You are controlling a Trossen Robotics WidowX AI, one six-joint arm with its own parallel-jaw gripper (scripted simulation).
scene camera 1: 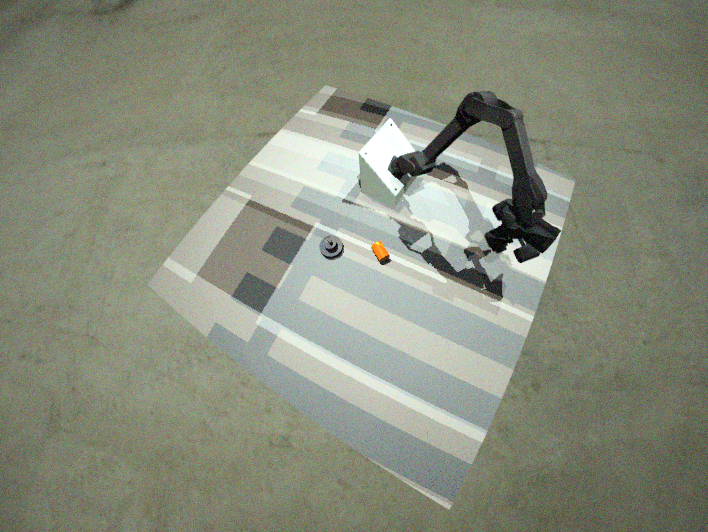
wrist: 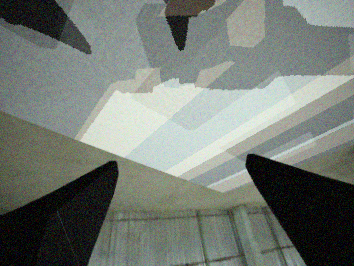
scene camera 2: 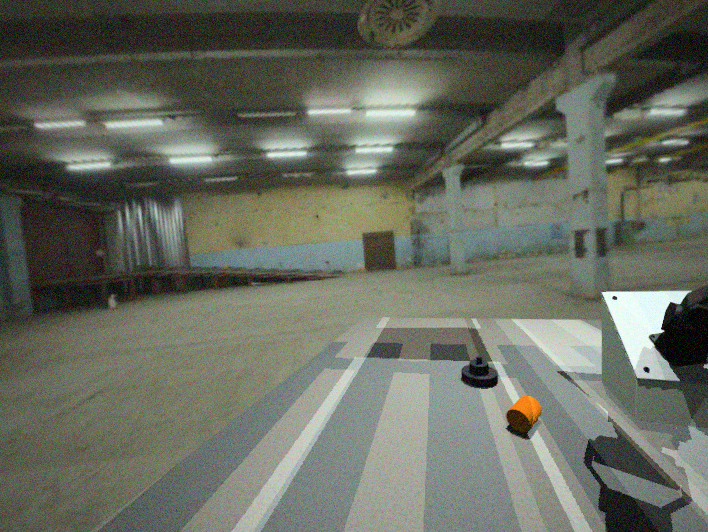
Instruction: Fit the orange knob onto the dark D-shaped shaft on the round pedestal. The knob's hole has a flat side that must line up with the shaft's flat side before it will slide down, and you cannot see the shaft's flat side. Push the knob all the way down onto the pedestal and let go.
My gripper [scene camera 1: 515, 236] is open, holding nothing. Further things: an orange knob [scene camera 2: 524, 413] and a dark round pedestal [scene camera 2: 478, 374].
My gripper also shows in the wrist view [wrist: 183, 163]. The wrist view does not show the orange knob: it is out of frame.
